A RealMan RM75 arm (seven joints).
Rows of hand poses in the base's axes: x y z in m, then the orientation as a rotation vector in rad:
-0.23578, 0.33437, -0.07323, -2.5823, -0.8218, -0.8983
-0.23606, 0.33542, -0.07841, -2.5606, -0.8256, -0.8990
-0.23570, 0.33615, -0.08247, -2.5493, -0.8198, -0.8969
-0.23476, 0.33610, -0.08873, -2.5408, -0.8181, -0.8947
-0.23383, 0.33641, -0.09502, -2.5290, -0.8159, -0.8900
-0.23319, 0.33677, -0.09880, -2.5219, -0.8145, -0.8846
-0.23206, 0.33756, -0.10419, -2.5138, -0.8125, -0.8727
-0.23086, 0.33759, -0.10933, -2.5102, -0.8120, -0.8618
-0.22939, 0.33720, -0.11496, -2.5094, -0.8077, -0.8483
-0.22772, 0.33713, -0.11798, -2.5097, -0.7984, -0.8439
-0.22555, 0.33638, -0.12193, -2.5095, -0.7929, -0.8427
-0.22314, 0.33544, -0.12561, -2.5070, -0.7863, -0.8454
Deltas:
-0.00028, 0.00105, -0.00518, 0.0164, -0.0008, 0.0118
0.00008, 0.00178, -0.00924, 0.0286, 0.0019, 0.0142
0.00102, 0.00173, -0.01550, 0.0366, 0.0039, 0.0176
0.00195, 0.00204, -0.02179, 0.0477, 0.0077, 0.0227
0.00259, 0.00240, -0.02557, 0.0546, 0.0119, 0.0262
0.00372, 0.00319, -0.03096, 0.0629, 0.0209, 0.0311
0.00492, 0.00322, -0.03610, 0.0667, 0.0288, 0.0345
0.00639, 0.00283, -0.04173, 0.0700, 0.0392, 0.0351
0.00806, 0.00276, -0.04475, 0.0742, 0.0440, 0.0306
0.01023, 0.00201, -0.04870, 0.0769, 0.0459, 0.0279
0.01264, 0.00107, -0.05238, 0.0819, 0.0452, 0.0248

